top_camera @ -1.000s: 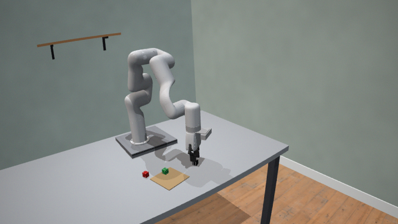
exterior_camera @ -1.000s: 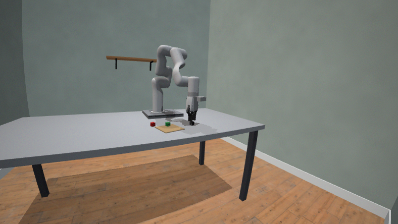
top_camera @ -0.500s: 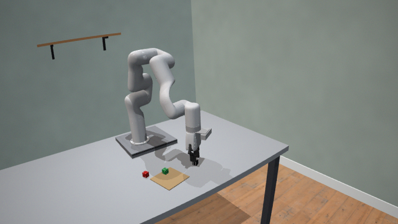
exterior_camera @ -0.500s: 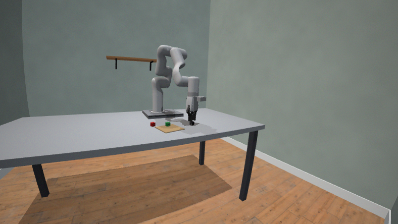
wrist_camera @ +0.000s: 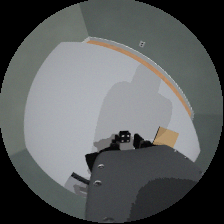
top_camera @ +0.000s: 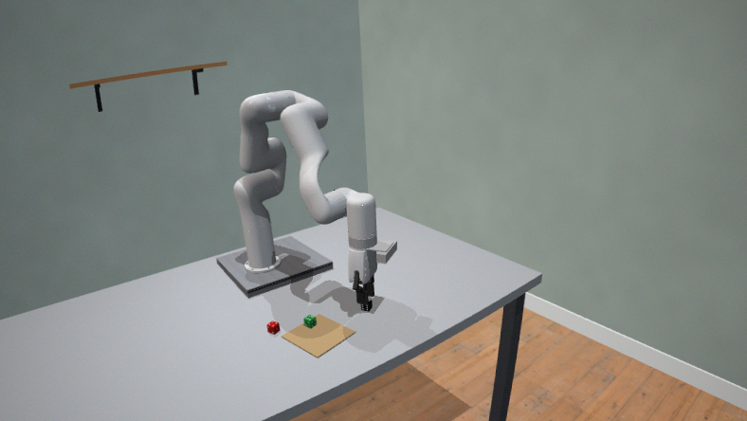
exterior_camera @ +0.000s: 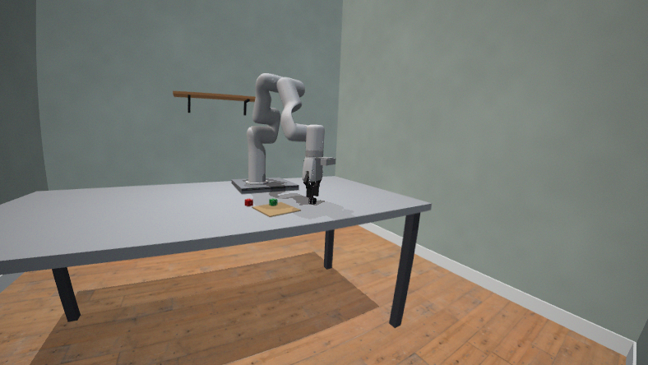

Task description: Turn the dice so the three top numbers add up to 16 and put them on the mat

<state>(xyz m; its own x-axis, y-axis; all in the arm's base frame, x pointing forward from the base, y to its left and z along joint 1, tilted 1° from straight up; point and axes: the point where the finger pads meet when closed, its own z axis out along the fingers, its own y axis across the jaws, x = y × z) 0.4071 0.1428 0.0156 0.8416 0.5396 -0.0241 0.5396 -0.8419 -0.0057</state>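
Right now my hand is 40 mm above the black die. The rest, counted from my hand: tan mat 30 mm ahead, 170 mm to the right, 50 mm below; then red die 60 mm behind, 260 mm to the right, 40 mm below; then green die 20 mm behind, 170 mm to the right, 30 mm below.
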